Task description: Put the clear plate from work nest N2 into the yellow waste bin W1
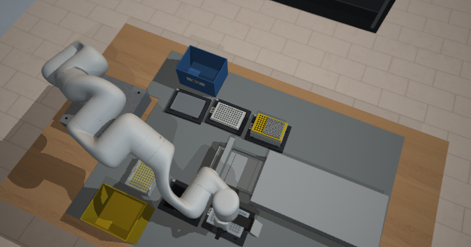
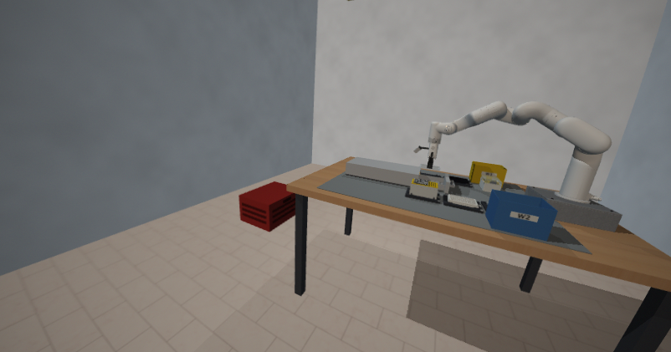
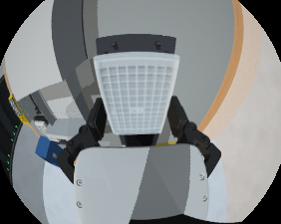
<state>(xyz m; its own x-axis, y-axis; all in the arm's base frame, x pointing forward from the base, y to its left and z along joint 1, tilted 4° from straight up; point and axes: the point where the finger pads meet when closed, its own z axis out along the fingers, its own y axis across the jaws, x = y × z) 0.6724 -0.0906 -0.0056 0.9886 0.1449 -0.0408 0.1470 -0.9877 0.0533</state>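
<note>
The yellow waste bin W1 is 33 cm behind my hand, 19 cm to the right of it and 5 cm below it. Also, from my hand: black plate: 17 cm behind, 3 cm to the right, 7 cm below; then drawer: 2 cm behind, 18 cm to the left, 6 cm below; then clear plate: 1 cm below.
</note>
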